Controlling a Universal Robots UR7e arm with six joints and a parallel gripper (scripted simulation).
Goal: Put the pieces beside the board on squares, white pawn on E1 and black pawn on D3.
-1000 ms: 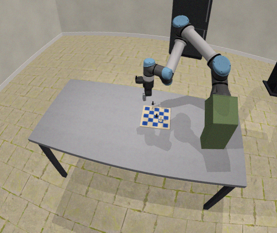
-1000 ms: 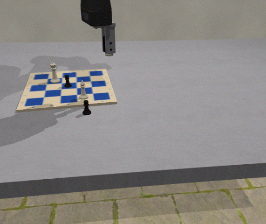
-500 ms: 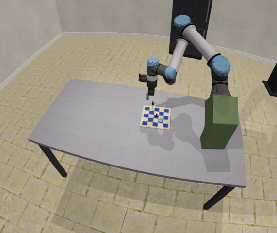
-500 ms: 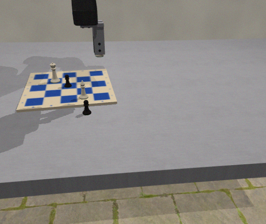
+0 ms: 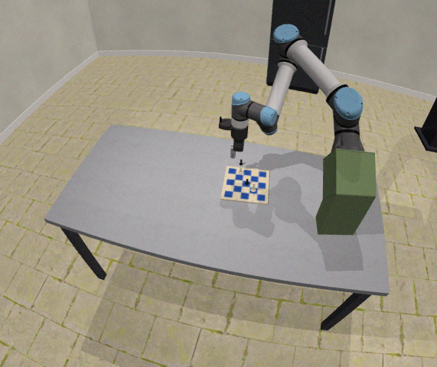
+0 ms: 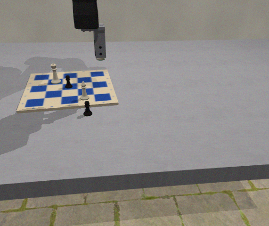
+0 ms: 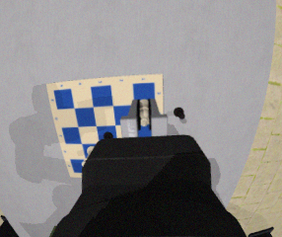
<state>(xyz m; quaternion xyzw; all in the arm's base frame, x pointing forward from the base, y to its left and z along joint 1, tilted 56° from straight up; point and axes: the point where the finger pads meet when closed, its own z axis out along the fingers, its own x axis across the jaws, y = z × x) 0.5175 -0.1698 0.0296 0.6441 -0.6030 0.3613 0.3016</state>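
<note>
Right now the white bishop is 100 mm below my hand and 40 mm behind it. Round my hand: white queen: 110 mm to the left, 110 mm behind, 90 mm below; then white pawn: 10 mm below; then cream chessboard: 120 mm below, 80 mm to the left, 80 mm behind.
</note>
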